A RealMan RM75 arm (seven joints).
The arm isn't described. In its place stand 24 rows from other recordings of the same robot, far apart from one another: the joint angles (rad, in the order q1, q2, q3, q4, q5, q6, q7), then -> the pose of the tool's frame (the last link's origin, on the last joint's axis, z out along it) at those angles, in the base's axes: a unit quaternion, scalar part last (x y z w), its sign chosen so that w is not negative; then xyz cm.
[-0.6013 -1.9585 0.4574 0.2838 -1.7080 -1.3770 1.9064] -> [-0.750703 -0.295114 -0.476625 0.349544 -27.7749 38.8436 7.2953]
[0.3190 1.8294 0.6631 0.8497 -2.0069 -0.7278 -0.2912] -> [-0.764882 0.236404 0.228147 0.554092 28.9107 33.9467 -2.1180]
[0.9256 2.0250 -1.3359 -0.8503 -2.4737 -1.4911 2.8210] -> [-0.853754 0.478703 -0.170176 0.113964 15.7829 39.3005 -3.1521]
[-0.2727 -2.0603 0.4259 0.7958 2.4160 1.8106 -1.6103] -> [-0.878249 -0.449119 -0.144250 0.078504 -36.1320 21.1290 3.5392]
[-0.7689 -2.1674 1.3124 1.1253 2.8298 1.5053 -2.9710] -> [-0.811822 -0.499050 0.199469 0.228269 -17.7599 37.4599 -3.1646]
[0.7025 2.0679 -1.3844 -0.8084 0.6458 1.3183 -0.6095] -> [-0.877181 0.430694 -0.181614 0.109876 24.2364 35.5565 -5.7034]
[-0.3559 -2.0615 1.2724 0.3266 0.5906 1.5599 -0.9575] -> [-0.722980 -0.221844 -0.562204 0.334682 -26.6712 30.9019 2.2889]
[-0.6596 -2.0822 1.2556 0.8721 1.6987 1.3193 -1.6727] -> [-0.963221 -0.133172 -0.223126 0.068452 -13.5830 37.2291 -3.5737]
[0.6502 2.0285 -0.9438 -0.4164 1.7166 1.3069 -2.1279] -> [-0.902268 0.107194 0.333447 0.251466 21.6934 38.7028 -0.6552]
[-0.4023 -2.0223 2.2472 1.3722 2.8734 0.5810 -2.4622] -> [-0.938188 0.146237 0.128885 0.286020 -15.4438 31.3207 -12.0891]
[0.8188 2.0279 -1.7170 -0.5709 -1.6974 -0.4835 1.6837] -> [-0.944083 0.113345 0.006052 0.309553 18.6710 43.9294 -8.1699]
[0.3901 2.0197 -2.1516 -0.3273 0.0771 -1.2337 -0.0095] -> [-0.848271 -0.043389 0.282868 0.445579 26.7995 30.7243 -5.4046]
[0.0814 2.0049 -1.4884 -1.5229 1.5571 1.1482 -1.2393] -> [-0.930809 0.193265 0.242687 0.193253 17.6516 29.3886 2.7979]
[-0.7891 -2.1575 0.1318 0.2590 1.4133 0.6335 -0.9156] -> [-0.640459 -0.456758 -0.311088 0.533300 -29.7832 43.6501 -0.3426]
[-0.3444 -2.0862 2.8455 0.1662 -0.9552 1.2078 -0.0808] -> [-0.828338 -0.165041 -0.245703 0.475655 -32.4439 26.5211 -7.8126]
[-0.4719 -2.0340 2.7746 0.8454 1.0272 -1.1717 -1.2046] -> [-0.706220 0.036464 0.233522 0.667376 -27.1499 31.9387 -6.7370]
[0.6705 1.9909 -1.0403 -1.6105 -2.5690 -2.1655 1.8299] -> [-0.972073 0.033484 -0.229092 0.038338 16.3142 31.7753 10.7964]
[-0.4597 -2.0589 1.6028 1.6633 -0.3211 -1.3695 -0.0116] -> [-0.821185 -0.422979 0.089746 0.372410 -15.8331 35.5766 2.1898]
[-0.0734 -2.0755 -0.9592 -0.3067 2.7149 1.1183 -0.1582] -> [-0.744742 -0.286892 -0.232928 0.555695 -37.2837 21.8197 -5.1401]
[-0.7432 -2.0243 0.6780 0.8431 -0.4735 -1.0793 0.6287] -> [-0.757009 -0.544716 -0.039050 0.358743 -28.2503 43.3638 7.0431]
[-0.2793 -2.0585 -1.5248 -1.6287 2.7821 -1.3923 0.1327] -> [-0.815746 -0.452847 0.159667 0.322482 -22.4562 31.4391 1.1010]
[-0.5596 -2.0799 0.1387 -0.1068 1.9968 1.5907 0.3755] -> [-0.810350 0.243812 -0.311066 0.432581 -23.3465 28.6203 -6.7642]
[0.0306 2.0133 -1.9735 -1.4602 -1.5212 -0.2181 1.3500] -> [-0.883635 0.043029 0.126593 0.448678 18.4629 31.4329 -3.4371]
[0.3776 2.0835 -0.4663 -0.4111 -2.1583 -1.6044 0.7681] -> [-0.948441 0.114097 0.240081 0.172635 32.3666 24.7770 -3.3001]
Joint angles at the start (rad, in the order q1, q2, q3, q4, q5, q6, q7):
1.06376, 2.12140, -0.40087, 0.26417, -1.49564, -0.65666, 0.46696
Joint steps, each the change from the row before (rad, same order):
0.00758, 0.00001, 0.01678, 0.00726, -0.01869, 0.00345, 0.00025
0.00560, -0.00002, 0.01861, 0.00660, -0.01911, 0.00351, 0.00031
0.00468, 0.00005, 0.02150, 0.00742, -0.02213, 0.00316, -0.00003
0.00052, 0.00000, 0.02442, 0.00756, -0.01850, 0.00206, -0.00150
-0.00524, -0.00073, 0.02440, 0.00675, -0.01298, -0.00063, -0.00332
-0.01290, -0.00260, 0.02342, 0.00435, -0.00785, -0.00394, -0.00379
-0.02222, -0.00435, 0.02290, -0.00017, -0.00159, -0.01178, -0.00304
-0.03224, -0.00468, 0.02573, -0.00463, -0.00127, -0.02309, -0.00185
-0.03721, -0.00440, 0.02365, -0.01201, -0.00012, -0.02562, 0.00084
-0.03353, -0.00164, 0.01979, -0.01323, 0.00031, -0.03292, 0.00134
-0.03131, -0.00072, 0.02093, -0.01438, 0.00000, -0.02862, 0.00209
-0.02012, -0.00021, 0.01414, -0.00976, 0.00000, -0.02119, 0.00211
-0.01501, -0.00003, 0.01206, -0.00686, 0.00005, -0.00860, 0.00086
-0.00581, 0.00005, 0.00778, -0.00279, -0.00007, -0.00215, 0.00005
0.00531, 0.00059, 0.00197, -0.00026, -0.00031, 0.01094, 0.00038
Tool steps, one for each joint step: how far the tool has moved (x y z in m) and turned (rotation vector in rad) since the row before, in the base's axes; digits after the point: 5 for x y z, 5 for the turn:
-0.00404, -0.00054, -0.00193, -0.00790, 0.00157, 0.00736
-0.00346, -0.00059, -0.00171, -0.00666, 0.00259, 0.00508
-0.00352, -0.00096, -0.00191, -0.00737, 0.00351, 0.00531
-0.00235, -0.00114, -0.00152, -0.00432, 0.00783, -0.00099
-0.00036, -0.00118, -0.00062, 0.00000, 0.01140, -0.00729
0.00271, -0.00080, 0.00105, 0.00611, 0.01415, -0.01506
0.00599, -0.00021, 0.00339, 0.01523, 0.02105, -0.02326
0.00865, -0.00056, 0.00524, 0.02333, 0.03005, -0.02757
0.01126, -0.00020, 0.00698, 0.03038, 0.02845, -0.03091
0.00899, -0.00090, 0.00647, 0.03034, 0.03080, -0.02057
0.00886, -0.00082, 0.00641, 0.03088, 0.02731, -0.02164
0.00547, -0.00065, 0.00446, 0.02164, 0.01943, -0.01260
0.00500, -0.00059, 0.00295, 0.01475, 0.01021, -0.01481
0.00199, 0.00003, 0.00133, 0.00719, 0.00486, -0.00791
-0.00084, 0.00113, -0.00071, -0.00305, -0.00516, -0.00340

